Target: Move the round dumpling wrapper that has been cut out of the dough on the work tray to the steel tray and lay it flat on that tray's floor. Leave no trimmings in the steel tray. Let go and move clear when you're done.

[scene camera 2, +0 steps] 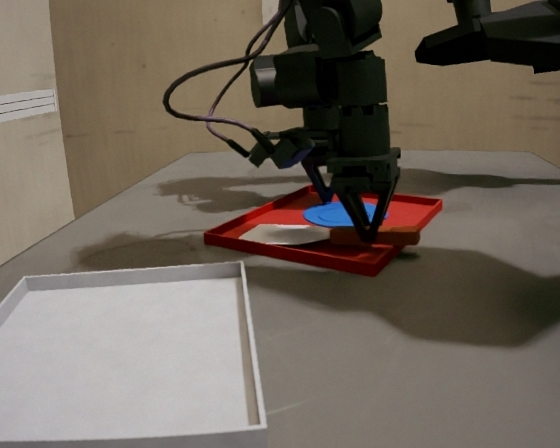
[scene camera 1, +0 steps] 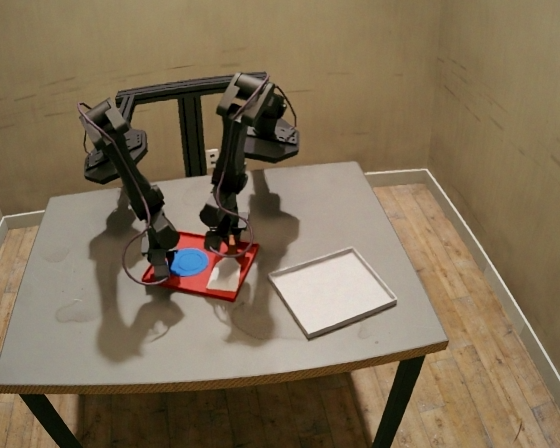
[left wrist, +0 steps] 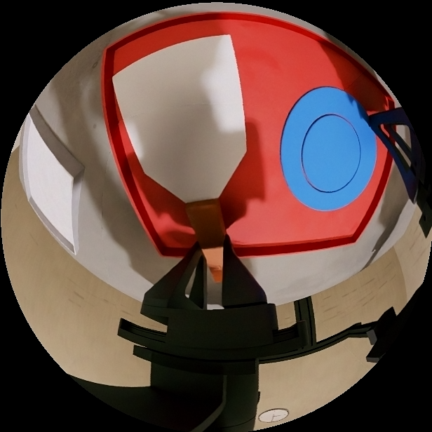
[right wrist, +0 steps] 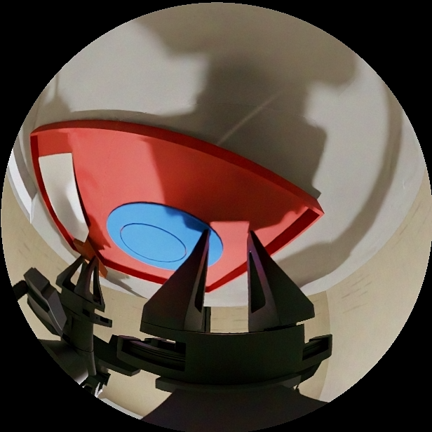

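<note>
The round wrapper [scene camera 1: 193,260] [scene camera 2: 345,215] [left wrist: 331,152] [right wrist: 152,242] lies flat inside its blue dough ring [left wrist: 295,150] [right wrist: 116,227] on the red work tray [scene camera 1: 195,294] [scene camera 2: 300,260] [left wrist: 265,215]. A thin cut line separates them. A spatula [scene camera 1: 225,276] [scene camera 2: 285,234] [left wrist: 185,115] [right wrist: 62,185] has its pale blade over that tray beside the dough. My left gripper [scene camera 2: 369,237] [left wrist: 214,240] [right wrist: 91,255] is shut on its orange-brown handle. My right gripper [scene camera 2: 326,200] [right wrist: 228,234] is partly open and empty, at the dough's outer edge; contact is unclear. The steel tray [scene camera 1: 335,295] [scene camera 2: 125,350] [left wrist: 52,175] holds no dough.
In scene camera 1, the steel tray stands to the right of the work tray on the grey table [scene camera 1: 210,345], with a gap between them. Both trays have low raised walls. The spatula's handle [scene camera 2: 405,236] reaches over the work tray's wall. The two arms stand close together.
</note>
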